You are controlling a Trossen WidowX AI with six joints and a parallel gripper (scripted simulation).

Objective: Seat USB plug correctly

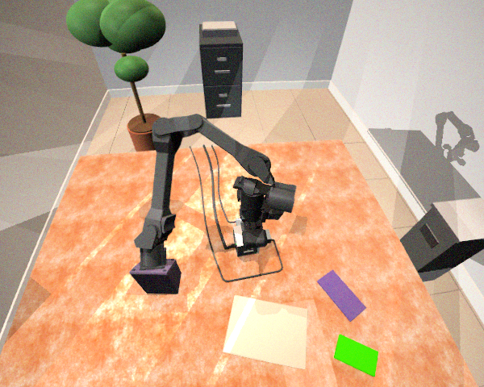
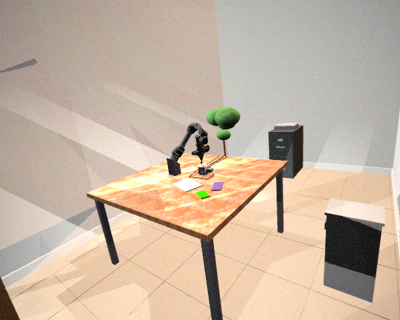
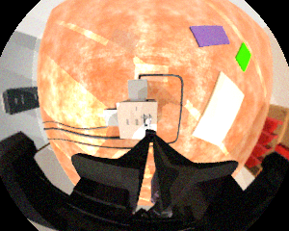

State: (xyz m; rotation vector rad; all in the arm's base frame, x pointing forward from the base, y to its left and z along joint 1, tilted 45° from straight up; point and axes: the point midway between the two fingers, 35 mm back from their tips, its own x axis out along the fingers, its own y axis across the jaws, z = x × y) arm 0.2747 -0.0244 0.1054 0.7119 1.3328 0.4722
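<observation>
My gripper tip is 20 mm above the dark USB plug. Also, from my gripper tip: sheet (250 mm to the right, 130 mm below); then green card (370 mm to the right, 230 mm ahead, 130 mm below); then purple card (260 mm ahead, 200 mm to the right, 130 mm below).
</observation>
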